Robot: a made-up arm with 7 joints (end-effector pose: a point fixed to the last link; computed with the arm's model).
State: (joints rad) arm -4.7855 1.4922 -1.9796 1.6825 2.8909 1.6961 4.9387
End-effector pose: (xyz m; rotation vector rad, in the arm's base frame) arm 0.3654 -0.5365 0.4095 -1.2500 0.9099 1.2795
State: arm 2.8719 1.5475 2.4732 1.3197 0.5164 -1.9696 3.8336
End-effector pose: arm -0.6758 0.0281 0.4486 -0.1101 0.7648 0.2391
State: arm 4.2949 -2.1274 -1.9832 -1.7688 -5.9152 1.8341 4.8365
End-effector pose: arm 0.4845 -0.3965 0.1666 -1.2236 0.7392 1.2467
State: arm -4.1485 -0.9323 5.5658 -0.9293 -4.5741 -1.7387 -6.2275
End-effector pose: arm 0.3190 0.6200 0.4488 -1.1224 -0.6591 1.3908
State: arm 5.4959 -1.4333 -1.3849 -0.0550 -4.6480 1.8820 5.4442
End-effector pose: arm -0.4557 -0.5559 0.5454 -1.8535 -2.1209 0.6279
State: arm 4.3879 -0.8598 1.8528 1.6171 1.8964 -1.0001 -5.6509
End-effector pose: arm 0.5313 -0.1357 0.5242 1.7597 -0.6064 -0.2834
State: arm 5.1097 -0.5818 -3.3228 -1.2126 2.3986 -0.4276 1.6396
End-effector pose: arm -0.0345 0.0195 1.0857 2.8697 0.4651 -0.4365
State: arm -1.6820 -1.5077 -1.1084 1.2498 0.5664 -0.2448 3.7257
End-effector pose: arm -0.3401 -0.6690 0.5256 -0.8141 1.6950 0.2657
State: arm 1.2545 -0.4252 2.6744 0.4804 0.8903 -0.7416 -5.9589
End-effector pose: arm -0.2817 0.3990 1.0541 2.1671 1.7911 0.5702
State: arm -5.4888 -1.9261 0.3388 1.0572 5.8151 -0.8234 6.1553
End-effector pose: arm -0.7171 0.4540 0.2979 1.7730 -0.1690 2.0510
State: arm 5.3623 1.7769 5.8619 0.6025 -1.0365 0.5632 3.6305
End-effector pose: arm 0.3198 0.7035 -0.1442 0.9718 0.1757 0.3434
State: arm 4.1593 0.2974 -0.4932 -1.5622 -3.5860 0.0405 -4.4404
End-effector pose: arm 0.3830 -0.1065 0.8376 1.0843 -1.7610 -1.4161
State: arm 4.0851 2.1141 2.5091 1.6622 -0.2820 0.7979 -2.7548
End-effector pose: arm -0.0195 0.5223 0.4308 -1.7235 -1.7901 0.6478
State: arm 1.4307 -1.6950 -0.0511 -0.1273 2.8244 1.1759 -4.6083
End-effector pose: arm -0.1962 0.7883 -0.0142 0.1344 0.3537 0.1304
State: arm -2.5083 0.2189 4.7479 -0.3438 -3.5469 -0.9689 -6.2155
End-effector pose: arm -0.1035 0.1270 1.1732 -2.2417 -1.5961 -0.6993
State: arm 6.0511 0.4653 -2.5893 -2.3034 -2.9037 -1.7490 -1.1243
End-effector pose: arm 0.4655 -0.0390 0.4530 -2.2431 -1.0753 1.3876
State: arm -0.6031 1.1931 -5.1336 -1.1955 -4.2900 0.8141 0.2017
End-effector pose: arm 0.1519 0.5237 0.7670 -1.6865 2.1323 -0.6426
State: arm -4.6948 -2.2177 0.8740 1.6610 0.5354 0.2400 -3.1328
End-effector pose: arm -0.4115 0.4802 0.2924 1.7113 1.5603 0.7756
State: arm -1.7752 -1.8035 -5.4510 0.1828 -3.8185 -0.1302 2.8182
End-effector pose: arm 0.2821 -0.9009 0.1314 -0.8327 -1.4856 -1.0777
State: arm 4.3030 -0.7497 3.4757 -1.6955 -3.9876 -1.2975 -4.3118
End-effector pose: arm 0.2567 0.0126 0.8852 -2.6690 -0.1612 1.5383
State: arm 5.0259 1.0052 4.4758 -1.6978 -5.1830 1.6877 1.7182
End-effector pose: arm 0.4485 0.4142 0.3388 0.7724 0.9588 -1.6041
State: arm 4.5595 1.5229 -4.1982 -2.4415 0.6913 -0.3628 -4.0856
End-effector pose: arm -0.2335 0.0086 0.1220 -1.0922 -0.3842 -0.7913
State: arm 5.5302 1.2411 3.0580 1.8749 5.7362 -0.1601 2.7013
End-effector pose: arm 0.1180 0.0795 0.8506 1.9534 2.2702 0.7542
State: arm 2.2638 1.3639 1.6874 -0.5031 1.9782 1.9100 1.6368
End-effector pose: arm -0.2500 -0.6159 0.5508 2.5842 -0.2416 -0.8693
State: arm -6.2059 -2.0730 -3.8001 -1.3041 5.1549 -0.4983 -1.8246
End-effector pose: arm -0.6083 0.4018 0.3056 1.9178 -0.6240 0.6574
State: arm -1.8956 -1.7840 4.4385 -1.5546 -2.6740 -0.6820 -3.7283
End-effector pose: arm 0.6111 -0.4031 0.3479 1.7541 -1.5740 -1.5794
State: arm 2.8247 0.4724 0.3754 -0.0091 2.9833 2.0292 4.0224
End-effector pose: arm -0.1811 -0.0668 0.9928 -0.5200 -1.5248 0.7078
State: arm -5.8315 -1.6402 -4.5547 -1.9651 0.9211 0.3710 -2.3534
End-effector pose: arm -0.0560 0.5486 0.2721 0.5907 -1.3879 0.8945
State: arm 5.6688 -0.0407 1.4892 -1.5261 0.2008 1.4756 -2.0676
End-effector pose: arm -0.2798 0.2175 0.9025 2.5687 1.7161 0.3804
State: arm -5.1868 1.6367 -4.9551 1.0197 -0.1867 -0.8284 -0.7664
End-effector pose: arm 0.0573 -0.8547 0.1871 -1.2004 1.4757 1.6891
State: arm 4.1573 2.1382 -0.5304 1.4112 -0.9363 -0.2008 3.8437
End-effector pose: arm -0.2897 0.0790 -0.3961 -0.1666 0.4676 1.6735
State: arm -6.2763 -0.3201 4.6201 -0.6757 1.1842 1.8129 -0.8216
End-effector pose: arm -0.0617 -0.1409 1.0259 -1.3727 -1.7942 1.5419
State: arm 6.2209 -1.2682 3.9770 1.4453 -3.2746 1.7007 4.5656
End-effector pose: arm -0.6870 0.1961 0.3063 2.2009 1.2185 1.3025
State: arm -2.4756 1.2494 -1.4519 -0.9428 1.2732 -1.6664 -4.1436
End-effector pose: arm -0.2289 0.5479 0.6374 -2.6605 0.8327 0.8215
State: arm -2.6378 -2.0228 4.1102 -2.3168 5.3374 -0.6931 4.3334
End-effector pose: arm 0.2629 0.0909 0.4759 -0.0089 2.6991 -0.2680
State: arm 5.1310 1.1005 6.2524 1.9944 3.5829 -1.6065 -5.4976
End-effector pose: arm 0.1909 0.2090 0.1335 -0.7535 1.7422 1.8010
